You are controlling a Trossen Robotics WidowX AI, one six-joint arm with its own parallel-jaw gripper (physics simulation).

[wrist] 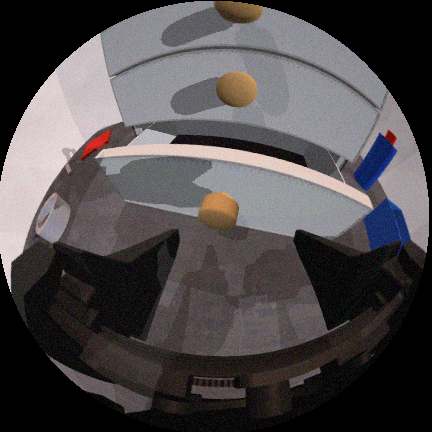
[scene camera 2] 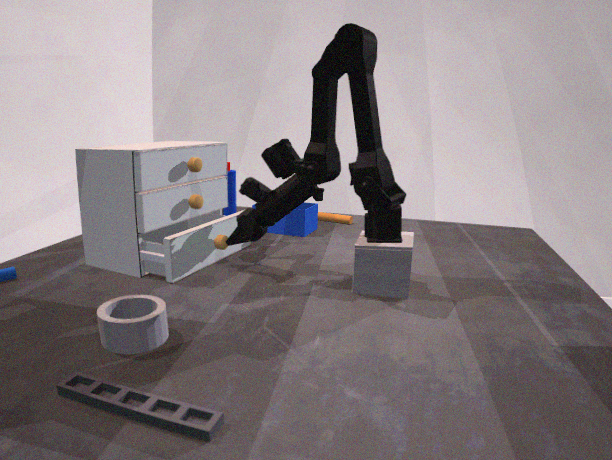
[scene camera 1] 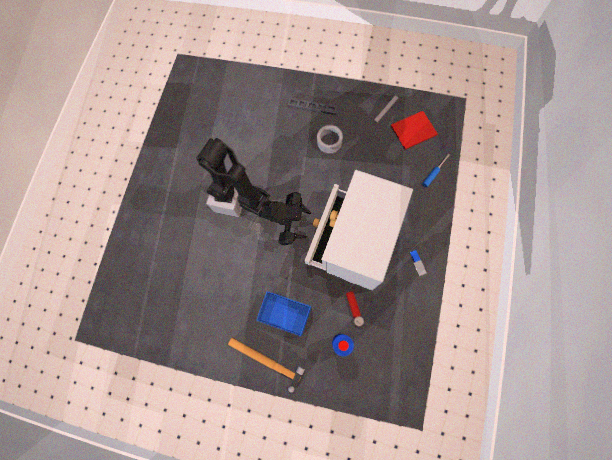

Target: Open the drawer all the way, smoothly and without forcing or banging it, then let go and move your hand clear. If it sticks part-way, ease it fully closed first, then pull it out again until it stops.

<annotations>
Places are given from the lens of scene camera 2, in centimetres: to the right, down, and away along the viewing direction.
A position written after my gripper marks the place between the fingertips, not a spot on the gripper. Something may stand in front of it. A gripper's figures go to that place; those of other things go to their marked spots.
my gripper (scene camera 2: 234,237): -16, 2, 95
blue bin (scene camera 2: 303,220): -1, -3, 118
dark slotted bar (scene camera 2: 187,419): -13, 20, 44
grey ring (scene camera 2: 131,324): -24, 13, 56
The marked spots on the dark slotted bar and the blue bin are 79 cm apart.
</annotations>
